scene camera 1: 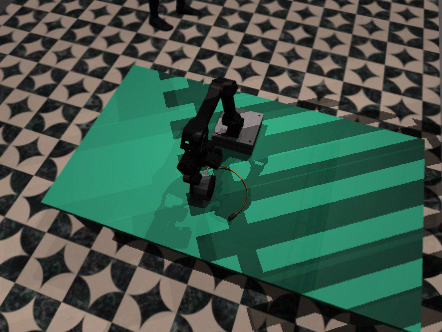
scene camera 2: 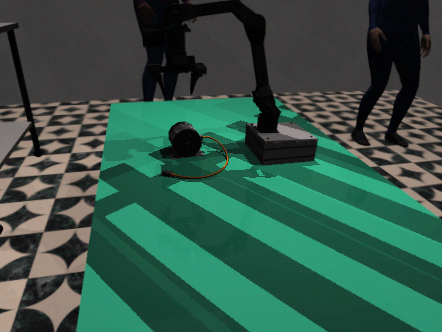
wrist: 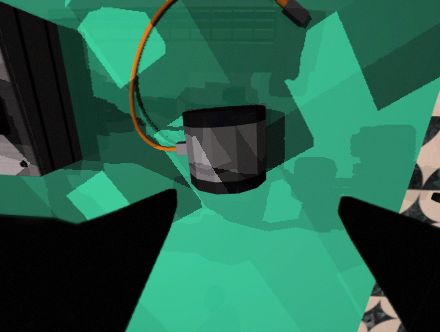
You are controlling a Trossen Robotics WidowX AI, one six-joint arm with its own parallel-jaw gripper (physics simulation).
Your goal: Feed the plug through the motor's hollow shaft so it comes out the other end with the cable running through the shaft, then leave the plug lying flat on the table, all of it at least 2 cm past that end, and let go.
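Places are measured from the arm's base along level axes (x ahead, y left, z up), in millimetres.
Pixels of known places: gripper, fingertip midpoint: [scene camera 1: 200, 171] [scene camera 2: 177, 95] [wrist: 256, 200]; arm's base at its link origin: [scene camera 1: 233, 131] [scene camera 2: 267, 130].
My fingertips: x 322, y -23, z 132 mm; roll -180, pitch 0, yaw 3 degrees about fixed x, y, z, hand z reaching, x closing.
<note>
For each thing: its middle in the pictures, then the offset to it from my fingertips. "*": a spot on its surface instead. Level surfaces: height alone.
- motor at the middle of its body: [wrist: 223, 145] [scene camera 2: 185, 139] [scene camera 1: 203, 184] 9 mm right, 25 mm back, 166 mm down
- small light fitting at a spot on its surface: [wrist: 181, 148] * 16 mm right, 80 mm back, 157 mm down
- table at its surface level: 217 mm down
The motor [scene camera 1: 203, 189] [scene camera 2: 185, 139] [wrist: 227, 150], a dark-ended grey cylinder, lies on its side on the green table. An orange cable [scene camera 1: 247, 192] [scene camera 2: 227, 157] [wrist: 133, 85] leaves a small light fitting [wrist: 181, 148] on the motor's side and curves round on the table. Its dark plug [scene camera 1: 232, 217] [scene camera 2: 168, 173] [wrist: 297, 13] lies on the table, apart from the motor and outside the shaft. The shaft's opening cannot be made out. My gripper [scene camera 2: 177, 92] [wrist: 256, 200] is open and empty, well above the table; in scene camera 1 the arm partly covers the motor.
The arm's box-shaped base [scene camera 1: 255, 125] [scene camera 2: 287, 150] [wrist: 65, 100] stands on the table [scene camera 1: 90, 165] [scene camera 2: 120, 320] on the cable's side of the motor. Striped shadows cross the table. Two people stand behind it, and a dark-legged stand [scene camera 2: 22, 80] is at the left in scene camera 2.
</note>
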